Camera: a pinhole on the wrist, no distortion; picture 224 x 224 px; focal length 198.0 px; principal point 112.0 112.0 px. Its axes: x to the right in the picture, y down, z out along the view. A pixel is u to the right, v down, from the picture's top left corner.
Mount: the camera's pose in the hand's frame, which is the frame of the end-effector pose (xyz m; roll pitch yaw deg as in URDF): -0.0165 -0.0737 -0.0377 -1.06 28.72 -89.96
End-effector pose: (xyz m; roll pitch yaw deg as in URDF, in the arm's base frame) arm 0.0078 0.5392 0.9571 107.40 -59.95 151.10
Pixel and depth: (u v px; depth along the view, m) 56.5 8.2 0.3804
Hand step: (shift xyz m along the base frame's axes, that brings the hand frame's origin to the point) 0.0307 0.3086 -0.3120
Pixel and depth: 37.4 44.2 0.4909
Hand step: 0.0613 0.4432 -0.2956
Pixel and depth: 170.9 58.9 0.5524
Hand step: -0.2661 0.3848 -0.4204
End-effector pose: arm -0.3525 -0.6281 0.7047 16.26 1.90 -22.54
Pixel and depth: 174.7 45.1 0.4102
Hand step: -0.3017 -0.3554 0.1481
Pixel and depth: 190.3 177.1 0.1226
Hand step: -0.0452 -0.1767 -0.0058
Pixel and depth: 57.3 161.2 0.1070
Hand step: -0.0315 -0.1109 0.0390
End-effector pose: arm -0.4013 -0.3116 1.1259 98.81 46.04 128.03
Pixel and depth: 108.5 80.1 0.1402
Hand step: 0.1332 -0.0657 -0.0784
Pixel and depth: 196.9 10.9 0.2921
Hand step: 0.3077 -0.2166 -0.1250
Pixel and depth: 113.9 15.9 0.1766
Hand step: 0.1930 -0.0979 -0.0517
